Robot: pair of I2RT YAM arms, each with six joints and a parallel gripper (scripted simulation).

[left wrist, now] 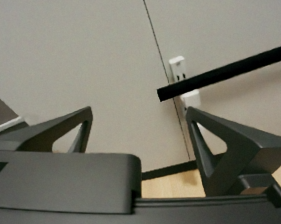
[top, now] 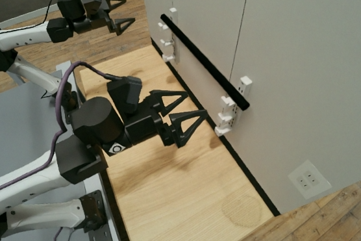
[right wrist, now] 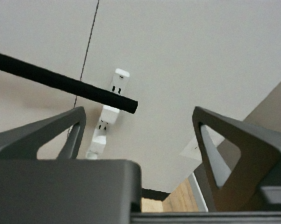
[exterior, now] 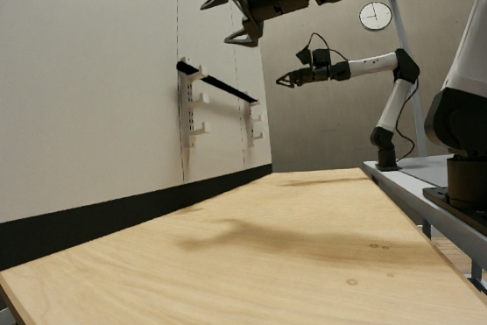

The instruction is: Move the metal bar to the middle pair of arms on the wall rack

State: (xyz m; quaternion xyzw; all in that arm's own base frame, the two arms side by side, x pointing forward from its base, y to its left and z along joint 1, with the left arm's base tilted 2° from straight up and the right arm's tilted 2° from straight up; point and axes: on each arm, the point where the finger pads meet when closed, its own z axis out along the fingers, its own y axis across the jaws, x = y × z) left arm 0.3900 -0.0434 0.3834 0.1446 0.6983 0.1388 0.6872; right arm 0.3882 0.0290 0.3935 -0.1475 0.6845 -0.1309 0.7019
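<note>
The black metal bar lies 27 cm to the right of my left hand, 13 cm ahead of it and 6 cm below it. Also, from my left hand: wall (27 cm ahead, 23 cm to the right, 4 cm above); then black strip (38 cm below, 23 cm to the right, 16 cm ahead); then socket plate (73 cm to the right, 17 cm ahead, 11 cm below).
Now: right hand 130 mm short of the black metal bar, 220 mm to the right of it and 70 mm above it. Also, from my right hand: wall: 280 mm ahead, 270 mm to the left, 20 mm above; black strip: 170 mm ahead, 270 mm to the left, 400 mm below; socket plate: 170 mm ahead, 240 mm to the right, 130 mm below.
</note>
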